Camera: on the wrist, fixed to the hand. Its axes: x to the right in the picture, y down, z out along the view.
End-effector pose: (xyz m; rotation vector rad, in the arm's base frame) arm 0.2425 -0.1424 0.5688 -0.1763 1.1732 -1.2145
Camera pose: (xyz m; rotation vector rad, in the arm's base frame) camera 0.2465 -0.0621 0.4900 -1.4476 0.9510 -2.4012
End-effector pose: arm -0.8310 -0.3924 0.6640 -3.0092 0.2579 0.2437
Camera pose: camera -0.8523 -0.4840 0.7258 -2.3185 -2.0167 0.1714
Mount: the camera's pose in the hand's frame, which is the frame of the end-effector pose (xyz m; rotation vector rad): -0.0165 0.0875 -0.0688 -0.1507 -0.0757 -1.5897
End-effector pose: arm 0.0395 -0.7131 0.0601 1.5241 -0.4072 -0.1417
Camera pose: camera 0.0338 -0.6382 0.1439 1.3594 0.8306 -1.4141
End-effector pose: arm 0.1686 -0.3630 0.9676 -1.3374 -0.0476 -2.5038
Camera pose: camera 0.1460 -0.4540 0.9054 0.8353 0.6863 1.6594
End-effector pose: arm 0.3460 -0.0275 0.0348 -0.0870 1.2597 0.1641
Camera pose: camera 0.2615 0.0467 0.0317 -1.1424 0.7976 -1.0951
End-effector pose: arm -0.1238 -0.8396 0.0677 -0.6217 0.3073 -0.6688
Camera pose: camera -0.1253 -0.8049 -0.0393 -0.9851 -0.3034 -2.1410
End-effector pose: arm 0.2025 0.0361 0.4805 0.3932 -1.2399 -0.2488
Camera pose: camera 0.2603 0.1326 0.4844 1.1823 -0.7141 -1.6929
